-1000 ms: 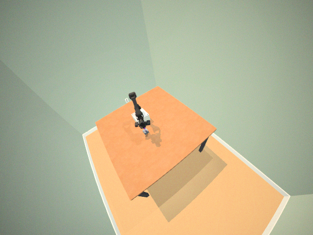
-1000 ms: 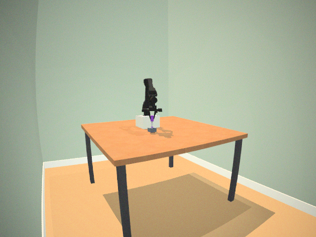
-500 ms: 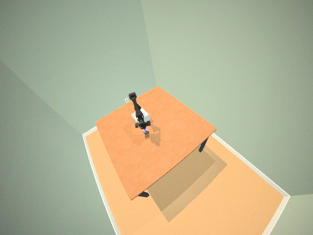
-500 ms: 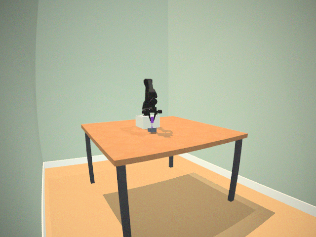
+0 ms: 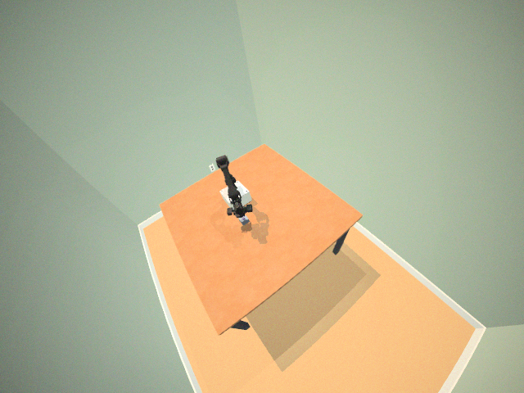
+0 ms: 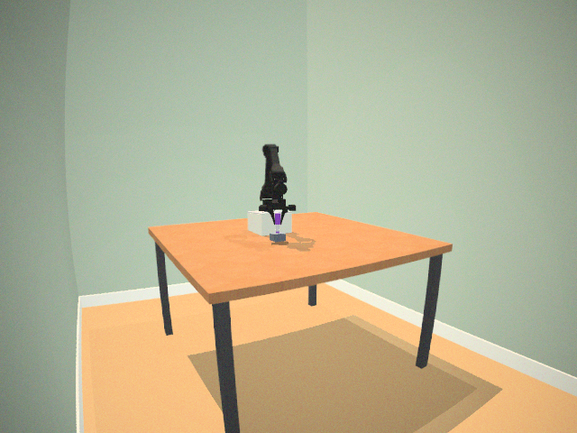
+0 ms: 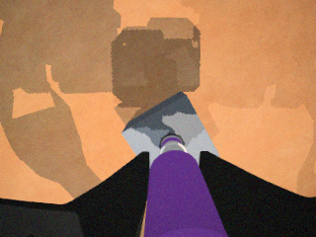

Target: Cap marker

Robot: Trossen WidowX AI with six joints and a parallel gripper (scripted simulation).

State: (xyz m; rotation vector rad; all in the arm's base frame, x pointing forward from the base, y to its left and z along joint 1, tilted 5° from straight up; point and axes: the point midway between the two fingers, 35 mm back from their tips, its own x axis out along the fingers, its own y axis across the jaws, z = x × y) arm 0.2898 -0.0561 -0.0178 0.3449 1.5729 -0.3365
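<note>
Right now the grey-blue holder block is 1 cm behind my gripper tip and 7 cm below it. Also, from my gripper tip: purple marker cap (1 cm behind, 3 cm above).
</note>
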